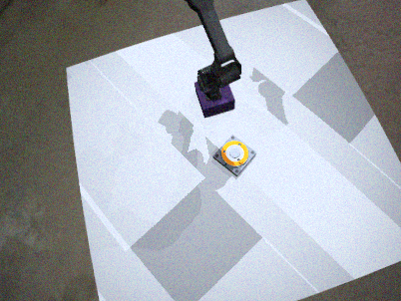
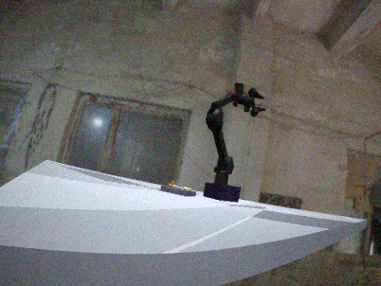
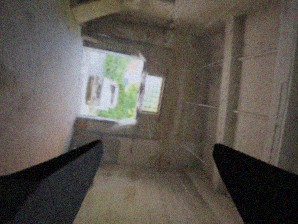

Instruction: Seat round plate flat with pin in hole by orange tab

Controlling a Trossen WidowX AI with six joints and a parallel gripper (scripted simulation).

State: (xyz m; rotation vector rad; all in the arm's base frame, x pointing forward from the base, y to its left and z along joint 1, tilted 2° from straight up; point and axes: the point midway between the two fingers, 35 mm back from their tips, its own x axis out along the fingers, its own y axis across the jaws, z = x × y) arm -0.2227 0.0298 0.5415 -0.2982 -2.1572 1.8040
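Now: the grey base 50 cm ahead of my gripper tip and 61 cm below it.
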